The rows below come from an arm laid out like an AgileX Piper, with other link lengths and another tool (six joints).
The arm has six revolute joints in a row. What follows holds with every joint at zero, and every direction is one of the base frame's.
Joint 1 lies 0.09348 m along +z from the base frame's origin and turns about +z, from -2.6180 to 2.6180 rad.
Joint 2 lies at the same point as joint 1 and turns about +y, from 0.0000 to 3.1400 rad.
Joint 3 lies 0.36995 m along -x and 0.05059 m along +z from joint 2 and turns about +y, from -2.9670 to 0.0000 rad.
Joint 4 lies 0.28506 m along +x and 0.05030 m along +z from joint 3 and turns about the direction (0.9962, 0, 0.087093), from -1.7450 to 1.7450 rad.
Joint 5 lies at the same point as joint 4 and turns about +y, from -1.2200 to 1.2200 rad.
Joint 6 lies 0.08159 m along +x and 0.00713 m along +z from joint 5 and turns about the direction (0.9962, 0, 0.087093), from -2.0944 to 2.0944 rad.
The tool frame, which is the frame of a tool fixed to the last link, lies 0.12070 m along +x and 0.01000 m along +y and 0.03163 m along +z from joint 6; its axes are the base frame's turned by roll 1.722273, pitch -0.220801 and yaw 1.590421 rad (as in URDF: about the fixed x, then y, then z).
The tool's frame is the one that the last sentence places.
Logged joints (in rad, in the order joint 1, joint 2, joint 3, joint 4, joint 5, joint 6), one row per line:
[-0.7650, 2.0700, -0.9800, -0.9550, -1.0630, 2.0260]
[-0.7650, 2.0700, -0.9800, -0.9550, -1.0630, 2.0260]
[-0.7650, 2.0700, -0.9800, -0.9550, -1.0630, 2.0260]
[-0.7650, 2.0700, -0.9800, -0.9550, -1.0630, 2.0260]
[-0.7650, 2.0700, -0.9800, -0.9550, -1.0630, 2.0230]
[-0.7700, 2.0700, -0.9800, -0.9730, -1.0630, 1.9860]
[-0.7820, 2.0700, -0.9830, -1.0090, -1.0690, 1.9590]
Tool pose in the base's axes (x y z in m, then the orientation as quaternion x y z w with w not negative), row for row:
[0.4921, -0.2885, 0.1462, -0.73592, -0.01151, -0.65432, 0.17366]
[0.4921, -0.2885, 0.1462, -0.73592, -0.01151, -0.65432, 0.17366]
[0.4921, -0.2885, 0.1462, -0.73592, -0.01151, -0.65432, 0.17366]
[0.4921, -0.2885, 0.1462, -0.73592, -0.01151, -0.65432, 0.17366]
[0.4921, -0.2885, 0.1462, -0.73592, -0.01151, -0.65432, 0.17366]
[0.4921, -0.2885, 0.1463, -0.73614, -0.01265, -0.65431, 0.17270]
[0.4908, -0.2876, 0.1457, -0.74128, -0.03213, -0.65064, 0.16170]
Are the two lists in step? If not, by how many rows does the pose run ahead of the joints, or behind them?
The pose runs 1 row behind the joints: the pose in row i belongs to the joints in row i - 1.
